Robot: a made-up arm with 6 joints.
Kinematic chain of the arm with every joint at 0, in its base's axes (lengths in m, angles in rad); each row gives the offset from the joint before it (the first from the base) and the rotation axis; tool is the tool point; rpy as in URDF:
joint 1: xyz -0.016 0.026 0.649 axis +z
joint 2: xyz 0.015 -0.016 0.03 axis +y
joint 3: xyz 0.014 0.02 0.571 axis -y
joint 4: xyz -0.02 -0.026 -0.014 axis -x
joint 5: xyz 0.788 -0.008 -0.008 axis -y
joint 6: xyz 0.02 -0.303 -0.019 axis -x
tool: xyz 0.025 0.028 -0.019 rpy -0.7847 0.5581 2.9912
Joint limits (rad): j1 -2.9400..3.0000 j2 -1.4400..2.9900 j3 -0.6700..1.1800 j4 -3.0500..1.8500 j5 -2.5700..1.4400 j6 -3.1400..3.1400
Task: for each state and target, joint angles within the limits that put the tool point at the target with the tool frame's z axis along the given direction. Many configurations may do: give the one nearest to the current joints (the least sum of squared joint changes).
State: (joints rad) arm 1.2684 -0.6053 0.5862 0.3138 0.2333 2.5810
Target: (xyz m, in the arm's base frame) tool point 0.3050 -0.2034 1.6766 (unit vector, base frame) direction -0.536 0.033 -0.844
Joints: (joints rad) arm 1.4457 -1.1365 -0.0708 0.4199 -0.7323 3.1400
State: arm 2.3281 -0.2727 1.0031 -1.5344 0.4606 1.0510
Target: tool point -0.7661 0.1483 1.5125 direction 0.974 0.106 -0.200
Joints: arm 2.9344 -0.2224 0.4673 -1.6961 0.7155 1.3873
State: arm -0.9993 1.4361 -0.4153 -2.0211 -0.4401 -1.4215
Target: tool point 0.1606 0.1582 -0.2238 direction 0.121 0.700 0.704
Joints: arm -0.4706 1.9100 0.0023 -2.3640 -0.4147 -1.2170
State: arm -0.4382 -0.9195 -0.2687 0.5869 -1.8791 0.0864
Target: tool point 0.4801 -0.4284 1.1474 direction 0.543 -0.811 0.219
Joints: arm -0.2808 -0.2421 -0.4252 0.3025 -2.0967 -0.1102
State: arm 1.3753 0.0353 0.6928 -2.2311 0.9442 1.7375
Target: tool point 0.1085 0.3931 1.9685 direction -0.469 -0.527 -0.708
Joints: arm 1.0302 -0.2590 1.0869 -1.9819 1.3866 1.3208
